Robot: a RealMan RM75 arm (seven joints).
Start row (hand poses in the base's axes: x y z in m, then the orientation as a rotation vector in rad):
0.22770 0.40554 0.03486 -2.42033 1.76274 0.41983
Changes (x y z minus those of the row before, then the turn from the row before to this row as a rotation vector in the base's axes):
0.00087 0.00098 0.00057 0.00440 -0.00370 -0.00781
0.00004 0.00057 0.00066 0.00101 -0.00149 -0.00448
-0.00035 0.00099 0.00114 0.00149 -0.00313 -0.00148
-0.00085 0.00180 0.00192 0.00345 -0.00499 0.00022
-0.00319 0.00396 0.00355 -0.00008 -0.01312 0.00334
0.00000 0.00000 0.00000 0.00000 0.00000 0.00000
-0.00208 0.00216 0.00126 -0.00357 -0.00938 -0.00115
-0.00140 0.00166 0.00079 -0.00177 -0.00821 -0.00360
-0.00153 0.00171 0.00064 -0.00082 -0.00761 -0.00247
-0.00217 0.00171 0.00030 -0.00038 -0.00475 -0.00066
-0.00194 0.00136 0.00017 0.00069 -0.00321 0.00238
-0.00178 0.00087 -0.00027 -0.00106 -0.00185 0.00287
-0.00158 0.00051 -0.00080 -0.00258 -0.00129 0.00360
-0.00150 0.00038 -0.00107 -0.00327 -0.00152 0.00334
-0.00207 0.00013 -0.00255 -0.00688 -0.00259 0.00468
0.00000 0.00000 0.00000 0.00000 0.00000 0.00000
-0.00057 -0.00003 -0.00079 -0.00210 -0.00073 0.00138
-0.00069 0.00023 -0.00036 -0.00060 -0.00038 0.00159
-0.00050 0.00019 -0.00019 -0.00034 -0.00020 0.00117
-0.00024 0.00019 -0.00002 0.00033 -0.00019 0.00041
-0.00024 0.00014 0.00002 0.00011 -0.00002 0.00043
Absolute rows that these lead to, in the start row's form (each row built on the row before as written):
0.22857 0.40652 0.03543 -2.40890 1.76732 0.41768
0.22861 0.40709 0.03609 -2.40349 1.77114 0.41607
0.22826 0.40808 0.03723 -2.40036 1.77059 0.41309
0.22741 0.40988 0.03915 -2.39718 1.76613 0.40948
0.22422 0.41384 0.04270 -2.39762 1.75699 0.39317
0.22422 0.41384 0.04270 -2.39762 1.75699 0.39317
0.22214 0.41600 0.04396 -2.39682 1.75658 0.37835
0.22074 0.41766 0.04475 -2.39264 1.75830 0.36614
0.21921 0.41937 0.04539 -2.38902 1.75839 0.35560
0.21704 0.42108 0.04569 -2.38750 1.75736 0.34925
0.21510 0.42244 0.04586 -2.38854 1.75290 0.34608
0.21332 0.42331 0.04559 -2.39156 1.74948 0.34329
0.21174 0.42382 0.04479 -2.39645 1.74635 0.34009
0.21024 0.42420 0.04372 -2.40151 1.74381 0.33601
0.20817 0.42433 0.04117 -2.41005 1.74137 0.32788
0.20817 0.42433 0.04117 -2.41005 1.74137 0.32788
0.20760 0.42430 0.04038 -2.41262 1.74070 0.32546
0.20691 0.42453 0.04002 -2.41444 1.73906 0.32470
0.20641 0.42472 0.03983 -2.41573 1.73783 0.32432
0.20617 0.42491 0.03981 -2.41584 1.73709 0.32439
0.20593 0.42505 0.03983 -2.41617 1.73652 0.32450

